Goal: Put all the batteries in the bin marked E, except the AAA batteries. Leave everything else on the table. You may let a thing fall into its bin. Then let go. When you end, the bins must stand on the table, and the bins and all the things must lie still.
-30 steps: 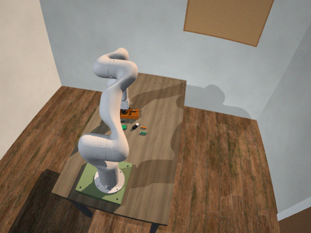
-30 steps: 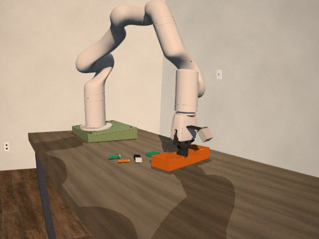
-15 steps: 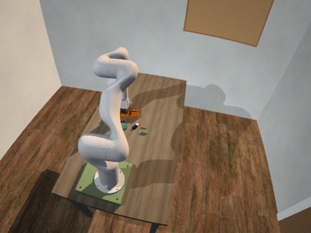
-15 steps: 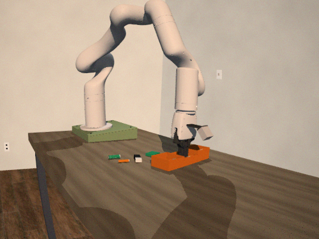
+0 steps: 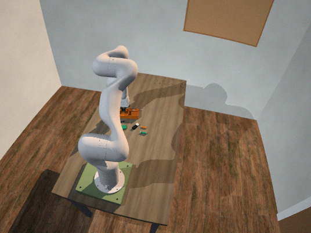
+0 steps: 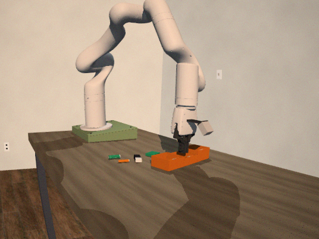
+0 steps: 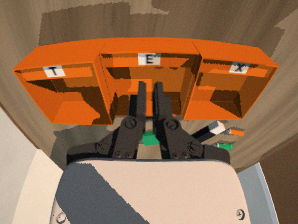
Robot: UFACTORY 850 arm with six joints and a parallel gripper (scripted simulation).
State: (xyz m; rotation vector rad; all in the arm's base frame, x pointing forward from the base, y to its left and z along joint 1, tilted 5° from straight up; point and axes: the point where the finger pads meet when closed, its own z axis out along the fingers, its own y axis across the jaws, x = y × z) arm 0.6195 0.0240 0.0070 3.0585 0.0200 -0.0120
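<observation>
Right now the orange bin row is 4 cm below my hand. Also, from my hand: flat green block (15 cm behind, 2 cm to the right, 5 cm below); then small black cylinder (8 cm behind, 1 cm to the right, 5 cm below); then black-and-white block battery (12 cm behind, 12 cm to the right, 5 cm below).
</observation>
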